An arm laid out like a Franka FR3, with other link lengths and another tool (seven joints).
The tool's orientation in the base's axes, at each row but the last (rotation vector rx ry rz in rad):
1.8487 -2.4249 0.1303
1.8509 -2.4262 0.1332
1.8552 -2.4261 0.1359
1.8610 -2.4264 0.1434
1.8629 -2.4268 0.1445
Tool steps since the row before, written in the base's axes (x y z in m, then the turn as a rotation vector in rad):
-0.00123 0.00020 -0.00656 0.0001 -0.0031 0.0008
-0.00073 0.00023 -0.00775 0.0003 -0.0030 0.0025
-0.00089 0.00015 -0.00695 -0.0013 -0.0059 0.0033
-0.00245 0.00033 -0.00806 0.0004 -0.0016 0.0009
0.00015 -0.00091 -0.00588 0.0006 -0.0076 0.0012
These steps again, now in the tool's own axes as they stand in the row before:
-0.00067 0.00133 0.00651 0.0030 -0.0009 -0.0004
-0.00097 0.00089 0.00768 0.0031 -0.0011 -0.0021
-0.00075 0.00103 0.00689 0.0064 -0.0003 -0.0025
-0.00065 0.00266 0.00797 0.0015 -0.0008 -0.0007
0.00013 -0.00022 0.00595 0.0073 -0.0026 -0.0003

